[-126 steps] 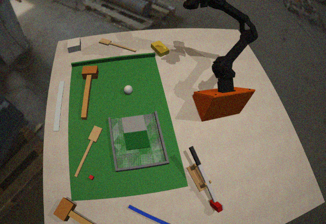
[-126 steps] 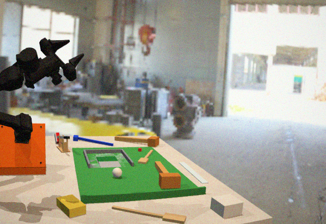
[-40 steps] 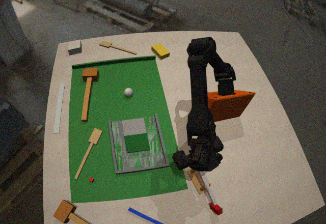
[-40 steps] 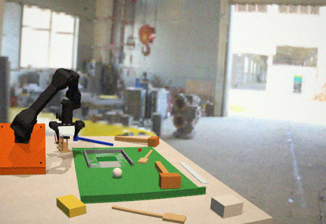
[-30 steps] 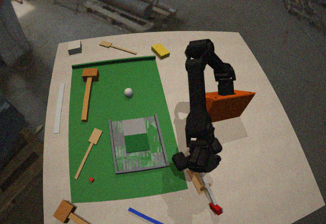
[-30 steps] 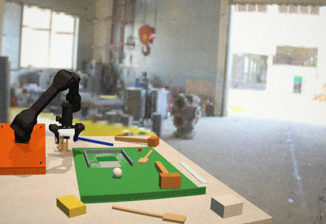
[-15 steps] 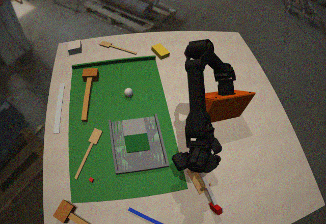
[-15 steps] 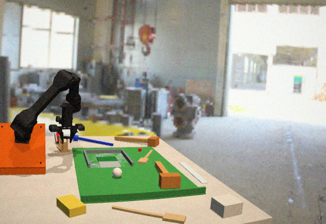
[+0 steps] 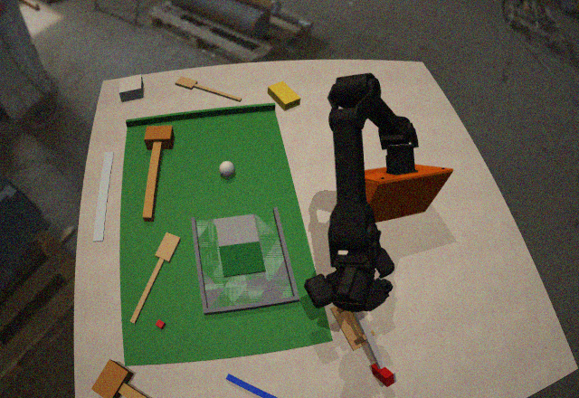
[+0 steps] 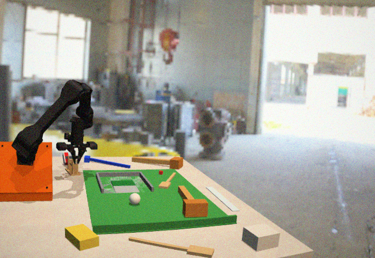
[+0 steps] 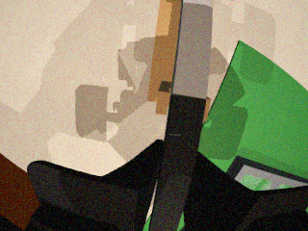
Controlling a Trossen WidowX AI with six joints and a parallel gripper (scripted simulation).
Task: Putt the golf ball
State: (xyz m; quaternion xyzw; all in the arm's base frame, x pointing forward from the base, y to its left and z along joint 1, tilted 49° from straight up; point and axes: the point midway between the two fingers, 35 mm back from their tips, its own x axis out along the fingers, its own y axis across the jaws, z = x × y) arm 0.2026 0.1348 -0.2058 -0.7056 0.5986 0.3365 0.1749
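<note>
The wooden stand is 70 mm to the left of my gripper tip, 30 mm below it and 20 mm behind it. Also, from my gripper tip: blue stick (240 mm to the left, 150 mm ahead, 50 mm below); then green mat (280 mm ahead, 260 mm to the right, 60 mm below); then red putter (100 mm to the left, 30 mm behind).
</note>
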